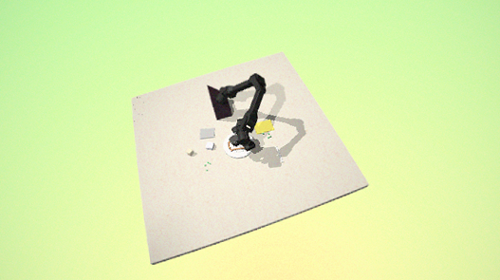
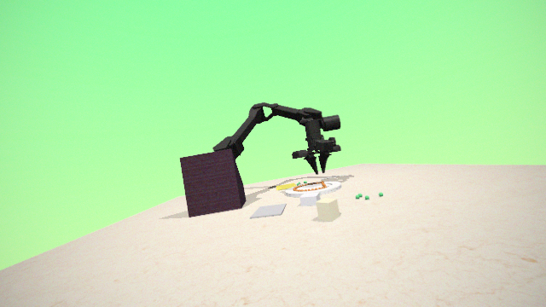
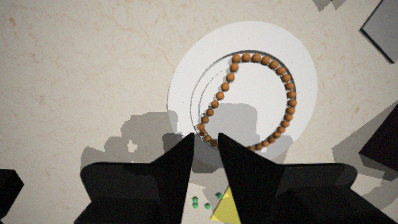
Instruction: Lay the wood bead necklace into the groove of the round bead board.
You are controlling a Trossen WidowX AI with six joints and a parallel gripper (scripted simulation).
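Right now my gripper tip is 50 mm past the round white bead board, 40 mm above it and 30 mm to the left of it. Round my gripper tip: thin white strip: 190 mm to the left, 100 mm ahead, 50 mm below; then yellow card: 160 mm to the left, 130 mm behind, 50 mm below; then grey flat plate: 210 mm to the right, 200 mm behind, 50 mm below.
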